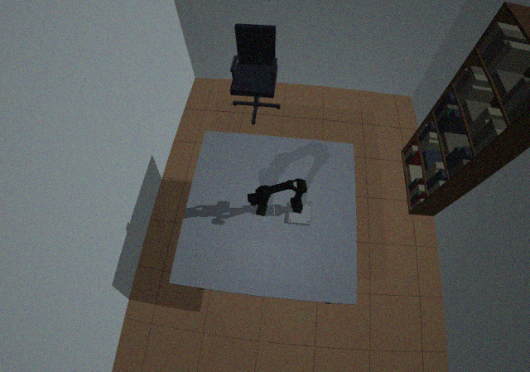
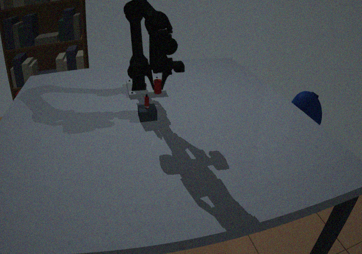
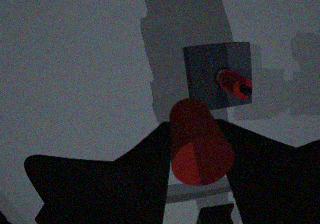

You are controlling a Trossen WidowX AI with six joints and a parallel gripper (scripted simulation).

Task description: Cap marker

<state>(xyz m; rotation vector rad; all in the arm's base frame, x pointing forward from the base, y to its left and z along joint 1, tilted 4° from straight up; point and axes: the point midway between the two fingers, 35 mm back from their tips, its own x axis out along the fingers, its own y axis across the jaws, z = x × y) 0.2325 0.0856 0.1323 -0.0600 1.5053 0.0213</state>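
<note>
Now: gripper tip 20 mm short of the dark holder block, 40 mm to the left of it and 80 mm above it. Round my gripper tip: red cap: 10 mm above.
</note>
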